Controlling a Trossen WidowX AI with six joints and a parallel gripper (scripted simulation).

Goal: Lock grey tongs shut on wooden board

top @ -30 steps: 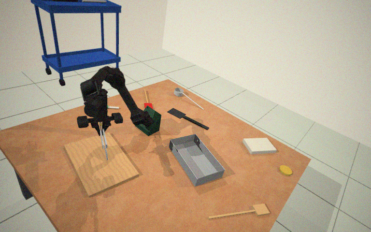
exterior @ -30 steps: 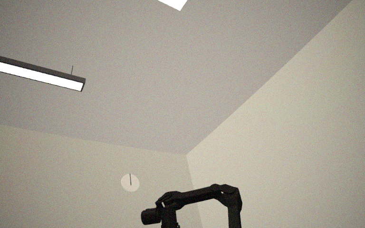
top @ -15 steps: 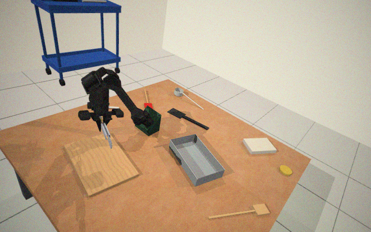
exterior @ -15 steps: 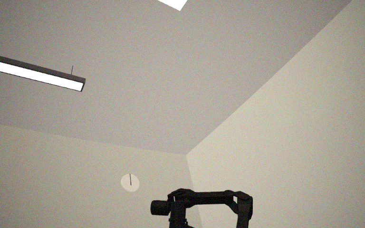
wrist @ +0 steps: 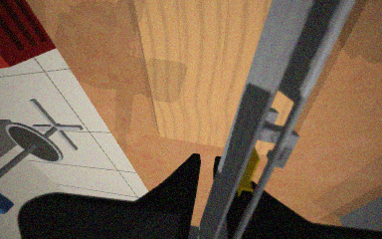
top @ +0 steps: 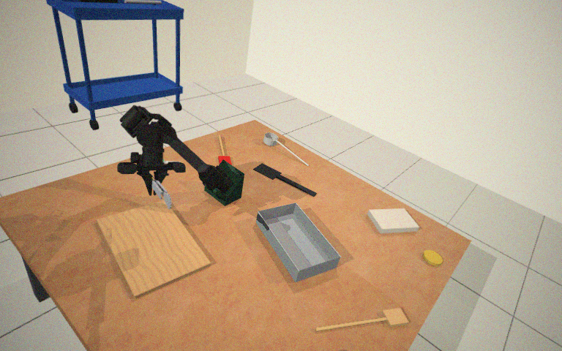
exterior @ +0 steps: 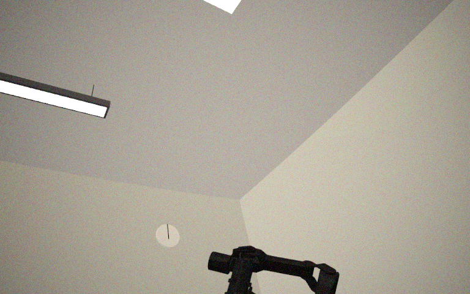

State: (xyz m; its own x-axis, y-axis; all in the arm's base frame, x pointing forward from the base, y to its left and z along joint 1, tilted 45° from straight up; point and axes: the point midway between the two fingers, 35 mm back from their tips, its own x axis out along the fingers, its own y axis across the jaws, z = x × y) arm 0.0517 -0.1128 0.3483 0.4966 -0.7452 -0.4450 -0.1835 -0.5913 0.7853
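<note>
Now: gripper tip 4 cm past the yellow lock piece, 2 cm to the right of it and 3 cm below it. From my gripper tip the other things lie so: wooden board 1 cm ahead, 1 cm to the right, 19 cm below; grey roasting tin 28 cm ahead, 41 cm to the left, 17 cm below; red-headed tool 37 cm behind, 52 cm to the left, 19 cm below.
</note>
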